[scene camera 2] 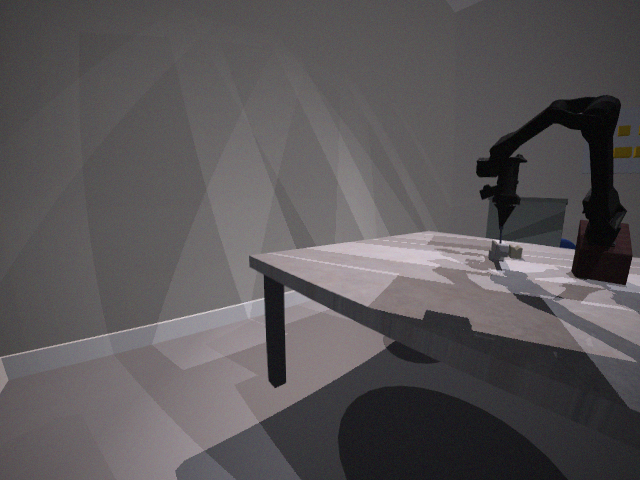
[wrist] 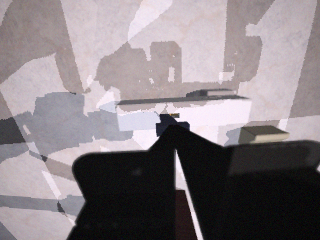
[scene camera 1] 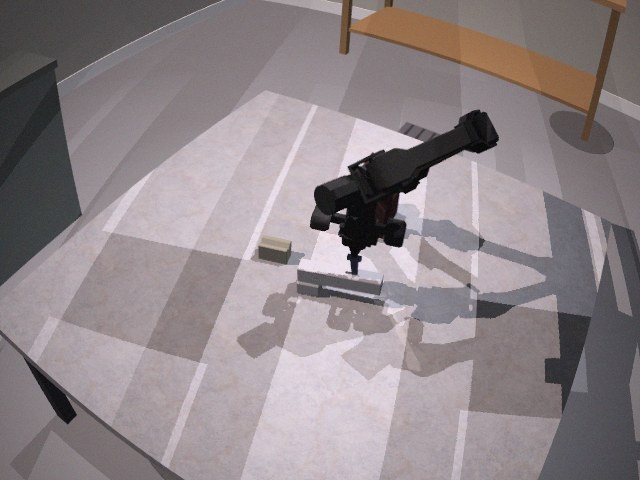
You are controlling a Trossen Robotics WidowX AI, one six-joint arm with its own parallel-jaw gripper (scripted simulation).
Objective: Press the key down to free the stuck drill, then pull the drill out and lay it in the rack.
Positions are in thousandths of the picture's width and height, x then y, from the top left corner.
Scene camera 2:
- gripper: 782, 472
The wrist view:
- gripper: 542, 540
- rack: 795, 560
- grey housing: 670, 448
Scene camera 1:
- gripper: 554, 534
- rack: 427, 520
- grey housing: 487, 574
